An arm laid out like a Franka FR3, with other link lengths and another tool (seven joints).
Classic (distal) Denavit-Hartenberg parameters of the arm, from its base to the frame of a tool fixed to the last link. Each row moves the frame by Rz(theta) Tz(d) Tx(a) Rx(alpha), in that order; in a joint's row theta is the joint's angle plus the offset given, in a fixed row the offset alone. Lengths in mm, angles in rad.
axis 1: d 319.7; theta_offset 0; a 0; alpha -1.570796
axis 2: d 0; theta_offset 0; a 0; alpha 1.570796
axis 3: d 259.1; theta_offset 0; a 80; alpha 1.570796
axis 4: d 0; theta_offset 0; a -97.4; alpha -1.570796
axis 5: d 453.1; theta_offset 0; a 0; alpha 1.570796
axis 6: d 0; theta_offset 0; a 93.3; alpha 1.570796
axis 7: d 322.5; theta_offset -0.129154; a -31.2; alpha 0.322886
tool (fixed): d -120.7; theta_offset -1.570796; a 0; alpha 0
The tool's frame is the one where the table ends.
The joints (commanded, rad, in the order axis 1, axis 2, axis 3, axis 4, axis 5, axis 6, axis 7), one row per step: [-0.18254, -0.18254, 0.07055, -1.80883, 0.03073, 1.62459, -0.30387]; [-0.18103, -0.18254, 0.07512, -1.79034, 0.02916, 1.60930, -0.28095]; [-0.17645, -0.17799, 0.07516, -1.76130, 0.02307, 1.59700, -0.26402]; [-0.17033, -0.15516, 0.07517, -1.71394, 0.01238, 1.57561, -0.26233]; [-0.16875, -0.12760, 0.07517, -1.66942, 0.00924, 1.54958, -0.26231]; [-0.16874, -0.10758, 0.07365, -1.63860, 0.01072, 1.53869, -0.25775]
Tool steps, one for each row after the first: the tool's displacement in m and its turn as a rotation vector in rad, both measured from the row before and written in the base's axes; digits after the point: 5 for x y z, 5 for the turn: [-0.00115, 0.00381, 0.00878, -0.00268, -0.00248, -0.01634]; [0.00125, 0.00166, 0.01226, -0.00685, -0.01133, -0.01161]; [0.00471, 0.00091, 0.01101, -0.00925, -0.00228, 0.00515]; [0.00377, -0.00020, 0.00583, -0.00024, 0.00906, 0.00197]; [0.00375, -0.00099, 0.00376, 0.00315, -0.00027, -0.00573]
